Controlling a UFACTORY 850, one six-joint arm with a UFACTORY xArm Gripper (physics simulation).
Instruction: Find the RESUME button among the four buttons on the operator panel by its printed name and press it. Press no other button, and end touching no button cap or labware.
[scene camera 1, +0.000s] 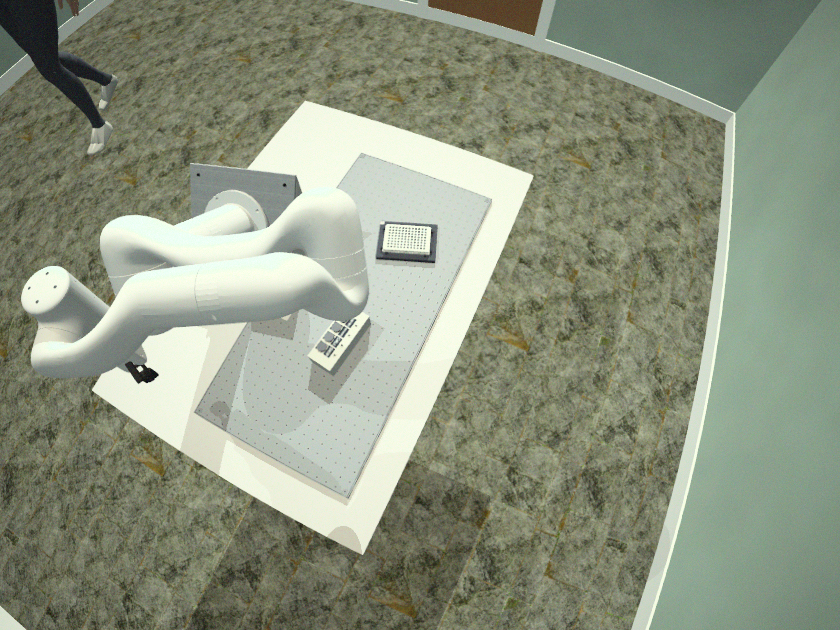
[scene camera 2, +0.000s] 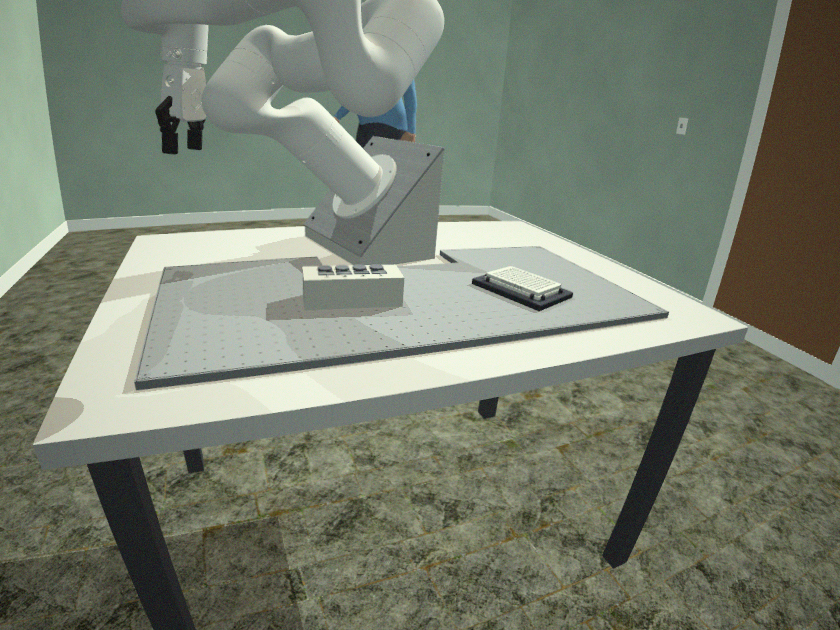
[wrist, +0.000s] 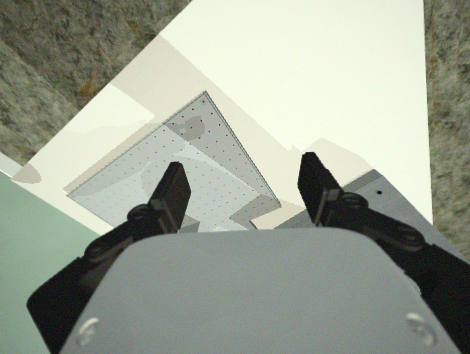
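Note:
The operator panel (scene camera 1: 351, 343) (scene camera 2: 352, 292) is a pale box with a row of grey button caps on top. The end caps in scene camera 2 are a left cap (scene camera 2: 325, 269) and a right cap (scene camera 2: 377, 269). The printed names are too small to read, so I cannot tell which button is RESUME. The arm hides part of the panel's far end in scene camera 1. My gripper (scene camera 1: 144, 374) (scene camera 2: 182, 144) (wrist: 241, 173) is open and empty, high up and well to the side of the panel, touching nothing. The panel cannot be made out in the wrist view.
A white well plate (scene camera 1: 407, 238) (scene camera 2: 523, 279) sits on a dark holder (scene camera 1: 407, 258) on the perforated grey board (scene camera 1: 298, 406) (scene camera 2: 223, 339) (wrist: 220, 125). The board lies on the white table (scene camera 1: 498, 183) (scene camera 2: 434, 386) (wrist: 300, 65). The arm's grey mount (scene camera 1: 271, 186) (scene camera 2: 417, 210) stands behind. A person (scene camera 1: 67, 71) (scene camera 2: 386, 122) stands beyond the table.

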